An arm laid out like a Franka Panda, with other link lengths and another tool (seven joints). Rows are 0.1 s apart.
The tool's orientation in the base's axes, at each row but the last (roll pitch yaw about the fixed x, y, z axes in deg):
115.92, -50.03, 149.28
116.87, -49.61, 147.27
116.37, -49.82, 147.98
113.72, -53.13, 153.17
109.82, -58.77, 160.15
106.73, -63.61, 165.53
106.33, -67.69, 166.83
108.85, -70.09, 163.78
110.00, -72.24, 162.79
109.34, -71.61, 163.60
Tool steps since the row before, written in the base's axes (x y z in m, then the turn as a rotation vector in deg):
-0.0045, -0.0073, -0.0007, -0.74, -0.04, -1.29
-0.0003, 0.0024, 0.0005, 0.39, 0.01, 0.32
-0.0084, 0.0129, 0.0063, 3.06, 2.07, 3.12
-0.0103, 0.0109, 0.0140, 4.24, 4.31, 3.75
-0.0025, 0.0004, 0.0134, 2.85, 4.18, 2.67
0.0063, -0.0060, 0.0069, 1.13, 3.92, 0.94
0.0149, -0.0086, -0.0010, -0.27, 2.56, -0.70
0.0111, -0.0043, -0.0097, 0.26, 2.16, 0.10
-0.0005, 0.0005, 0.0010, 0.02, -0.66, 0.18
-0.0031, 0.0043, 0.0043, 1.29, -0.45, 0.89
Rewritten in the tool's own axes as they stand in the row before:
-0.0004, -0.0042, -0.0075, -0.59, -1.35, 0.20
0.0014, 0.0001, 0.0020, 0.03, 0.50, -0.01
0.0138, -0.0030, 0.0087, 1.42, 4.33, 1.62
0.0197, -0.0006, 0.0058, 1.90, 5.72, 3.78
0.0127, 0.0044, -0.0021, 1.63, 3.98, 3.77
0.0028, 0.0082, -0.0069, 0.79, 1.67, 3.76
-0.0072, 0.0129, -0.0090, -0.33, -0.32, 2.63
-0.0132, 0.0071, -0.0035, 0.21, 0.41, 2.13
0.0011, -0.0002, 0.0004, 0.11, 0.03, -0.68
0.0054, -0.0014, 0.0039, 0.41, 1.46, -0.59

